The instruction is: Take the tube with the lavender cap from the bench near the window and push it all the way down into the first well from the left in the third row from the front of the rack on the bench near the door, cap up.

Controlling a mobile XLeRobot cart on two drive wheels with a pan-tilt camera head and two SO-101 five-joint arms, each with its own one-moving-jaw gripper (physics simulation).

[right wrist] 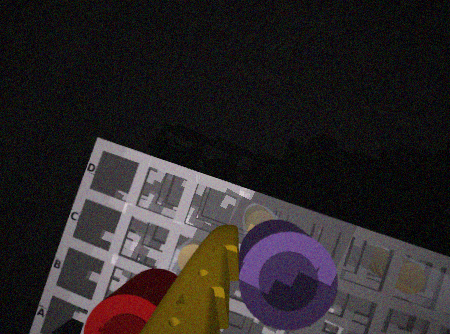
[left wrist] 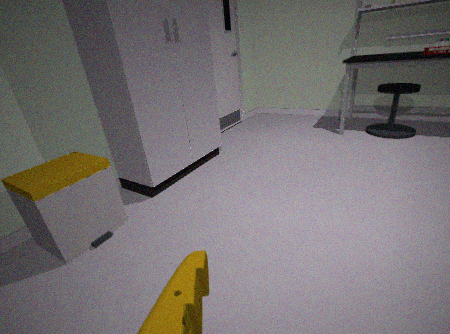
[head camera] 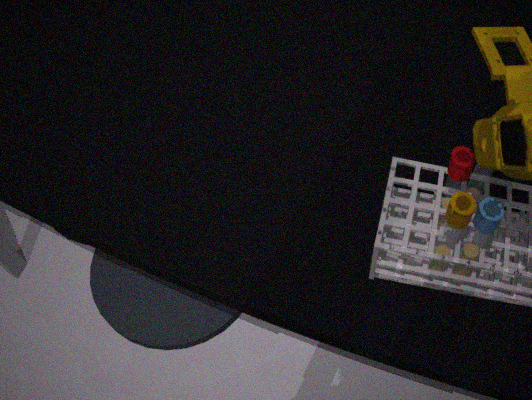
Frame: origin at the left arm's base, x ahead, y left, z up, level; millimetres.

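Where they show: left hand, its tool point: (left wrist: 207, 266); right hand, its tool point: (right wrist: 238, 245) (head camera: 480, 142).
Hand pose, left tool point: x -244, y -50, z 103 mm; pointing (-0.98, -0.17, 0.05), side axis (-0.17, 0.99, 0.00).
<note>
Things, the pixels of their top centre, and the offset from my left tool point. "spot": a spot on its surface instead. Level surfaces: height alone.
- tube with a lavender cap, centre of its top: (right wrist: 280, 269) dx +531, dy -250, dz +4 mm
- pale rack, a spot on its surface: (right wrist: 100, 143) spot: dx +565, dy -181, dz -59 mm
- red-capped tube, centre of its top: (head camera: 464, 153) dx +517, dy -221, dz +4 mm
- orange-capped tube, centre of its top: (head camera: 462, 201) dx +476, dy -209, dz +4 mm
- blue-capped tube, centre of its top: (head camera: 490, 207) dx +469, dy -229, dz +4 mm
- far bench, height of its surface: dz -116 mm
- yellow-topped bin, centre of its top: (left wrist: 58, 168) dx -1019, dy -1080, dz -428 mm
A tube with a lavender cap (right wrist: 300, 245) stands cap up in the pale rack (head camera: 372, 270) (right wrist: 100, 143), whose rows carry letters A to D. My right gripper (right wrist: 239, 255) is open above the rack. Its one visible notched jaw is close to the left side of the lavender cap, and its moving jaw is out of the picture. In the head view the yellow right gripper body (head camera: 515, 100) is at the upper right, its tips are hidden and the lavender cap does not show. My left gripper (left wrist: 206, 275) is open and empty above the floor, with one jaw in view.
A red-capped tube (head camera: 461, 162) (right wrist: 120, 312), an orange-capped tube (head camera: 460, 210) and a blue-capped tube (head camera: 489, 215) stand in the same rack. In the left wrist view, a far bench (left wrist: 390, 57) bears a red rack (left wrist: 437, 50). A stool (left wrist: 395, 107), cabinet (left wrist: 165, 100) and yellow-topped bin (left wrist: 85, 215) stand on the floor.
</note>
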